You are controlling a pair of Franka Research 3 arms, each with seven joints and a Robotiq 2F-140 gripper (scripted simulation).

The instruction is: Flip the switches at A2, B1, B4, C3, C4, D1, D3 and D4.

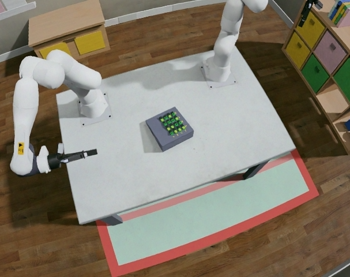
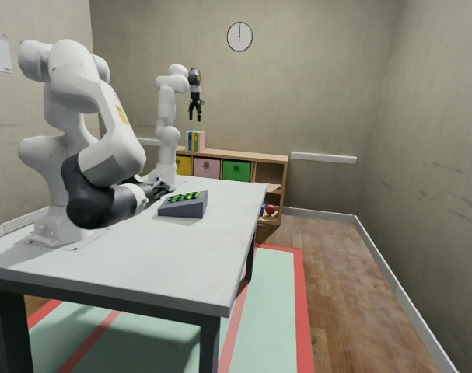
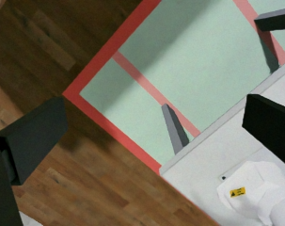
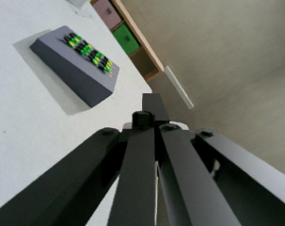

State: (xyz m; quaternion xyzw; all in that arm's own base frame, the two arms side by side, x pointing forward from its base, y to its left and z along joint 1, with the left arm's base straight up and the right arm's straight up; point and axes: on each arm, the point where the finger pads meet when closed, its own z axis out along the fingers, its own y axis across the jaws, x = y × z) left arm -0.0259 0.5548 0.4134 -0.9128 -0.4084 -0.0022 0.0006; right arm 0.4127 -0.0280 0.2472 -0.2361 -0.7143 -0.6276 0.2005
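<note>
Right now the A2 switch is 49 cm to the left of my right hand, 16 cm below it and 6 cm behind it. From my right hand the other things lie so: C4 switch (42 cm to the left, 18 cm below, 13 cm behind); B4 switch (43 cm to the left, 17 cm below, 9 cm behind); A4 switch (44 cm to the left, 16 cm below, 5 cm behind).
</note>
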